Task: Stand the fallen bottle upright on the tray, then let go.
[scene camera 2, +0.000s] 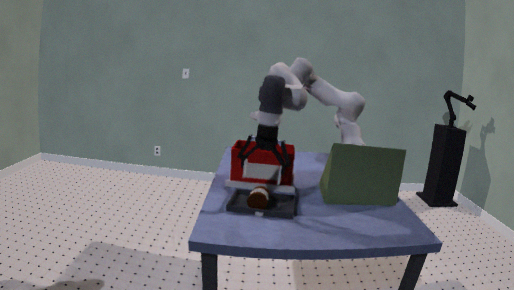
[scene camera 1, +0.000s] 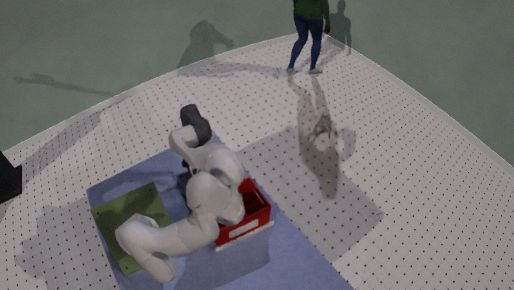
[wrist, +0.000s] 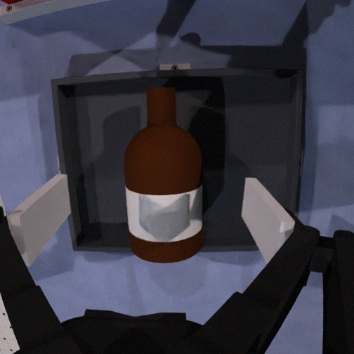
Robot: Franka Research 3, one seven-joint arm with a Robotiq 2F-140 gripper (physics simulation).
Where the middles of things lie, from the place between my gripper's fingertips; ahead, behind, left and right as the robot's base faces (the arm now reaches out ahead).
Now: hand 70 mm above the brown bottle (wrist: 162,163).
